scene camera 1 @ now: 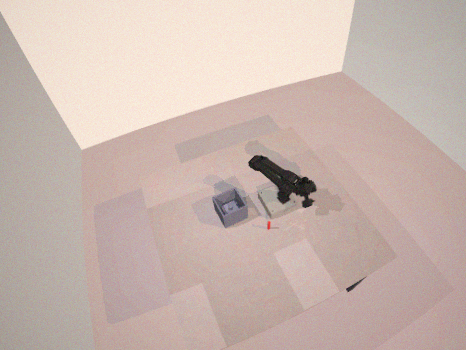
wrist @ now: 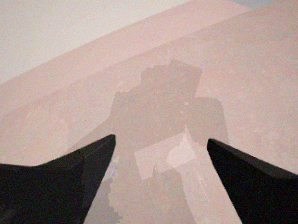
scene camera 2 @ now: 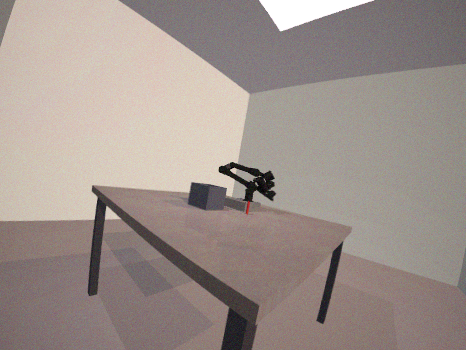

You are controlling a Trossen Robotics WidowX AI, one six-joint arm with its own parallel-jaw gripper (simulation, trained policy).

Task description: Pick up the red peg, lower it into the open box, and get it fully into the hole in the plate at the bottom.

Note:
In view: the gripper (wrist: pixel 161 141) and a grey box (scene camera 2: pixel 207 197).
The grey box shows as well in scene camera 1 (scene camera 1: pixel 234 217). The wrist view does not show the grey box: it is out of frame.

